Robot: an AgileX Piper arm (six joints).
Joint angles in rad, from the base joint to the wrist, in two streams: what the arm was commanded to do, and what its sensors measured. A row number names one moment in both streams.
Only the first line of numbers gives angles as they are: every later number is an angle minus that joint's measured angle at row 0.
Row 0, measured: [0.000, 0.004, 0.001, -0.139, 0.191, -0.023]
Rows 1 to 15, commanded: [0.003, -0.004, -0.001, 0.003, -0.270, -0.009]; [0.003, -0.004, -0.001, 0.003, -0.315, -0.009]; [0.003, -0.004, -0.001, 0.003, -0.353, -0.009]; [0.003, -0.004, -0.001, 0.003, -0.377, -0.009]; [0.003, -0.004, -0.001, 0.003, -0.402, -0.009]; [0.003, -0.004, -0.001, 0.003, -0.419, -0.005]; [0.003, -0.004, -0.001, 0.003, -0.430, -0.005]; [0.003, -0.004, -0.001, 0.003, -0.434, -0.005]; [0.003, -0.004, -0.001, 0.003, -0.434, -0.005]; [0.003, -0.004, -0.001, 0.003, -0.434, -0.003]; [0.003, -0.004, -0.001, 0.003, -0.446, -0.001]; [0.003, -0.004, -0.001, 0.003, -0.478, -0.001]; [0.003, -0.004, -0.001, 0.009, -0.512, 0.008]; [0.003, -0.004, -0.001, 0.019, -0.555, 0.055]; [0.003, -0.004, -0.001, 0.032, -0.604, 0.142]
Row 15, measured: [0.000, 0.000, 0.000, 0.003, -0.460, 0.004]
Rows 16 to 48, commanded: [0.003, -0.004, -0.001, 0.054, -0.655, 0.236]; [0.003, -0.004, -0.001, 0.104, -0.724, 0.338]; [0.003, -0.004, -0.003, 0.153, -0.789, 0.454]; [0.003, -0.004, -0.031, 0.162, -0.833, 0.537]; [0.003, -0.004, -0.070, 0.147, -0.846, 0.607]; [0.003, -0.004, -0.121, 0.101, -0.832, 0.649]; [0.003, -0.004, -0.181, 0.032, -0.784, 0.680]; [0.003, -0.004, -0.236, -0.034, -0.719, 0.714]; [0.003, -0.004, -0.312, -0.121, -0.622, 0.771]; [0.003, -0.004, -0.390, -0.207, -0.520, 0.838]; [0.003, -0.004, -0.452, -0.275, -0.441, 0.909]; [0.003, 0.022, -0.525, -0.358, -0.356, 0.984]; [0.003, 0.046, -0.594, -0.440, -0.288, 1.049]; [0.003, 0.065, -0.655, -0.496, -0.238, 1.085]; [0.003, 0.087, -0.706, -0.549, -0.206, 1.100]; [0.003, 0.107, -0.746, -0.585, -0.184, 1.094]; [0.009, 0.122, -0.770, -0.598, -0.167, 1.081]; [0.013, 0.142, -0.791, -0.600, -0.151, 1.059]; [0.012, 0.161, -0.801, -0.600, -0.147, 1.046]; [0.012, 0.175, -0.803, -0.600, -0.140, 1.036]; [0.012, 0.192, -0.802, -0.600, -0.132, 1.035]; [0.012, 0.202, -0.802, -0.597, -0.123, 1.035]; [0.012, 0.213, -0.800, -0.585, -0.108, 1.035]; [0.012, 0.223, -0.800, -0.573, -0.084, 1.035]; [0.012, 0.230, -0.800, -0.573, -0.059, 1.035]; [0.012, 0.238, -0.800, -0.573, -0.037, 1.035]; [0.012, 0.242, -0.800, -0.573, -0.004, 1.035]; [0.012, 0.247, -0.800, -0.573, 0.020, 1.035]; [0.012, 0.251, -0.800, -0.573, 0.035, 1.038]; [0.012, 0.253, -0.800, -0.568, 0.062, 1.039]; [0.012, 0.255, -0.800, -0.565, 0.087, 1.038]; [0.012, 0.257, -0.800, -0.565, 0.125, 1.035]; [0.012, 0.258, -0.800, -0.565, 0.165, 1.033]
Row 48, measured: [0.011, 0.247, -0.797, -0.574, 0.041, 1.045]
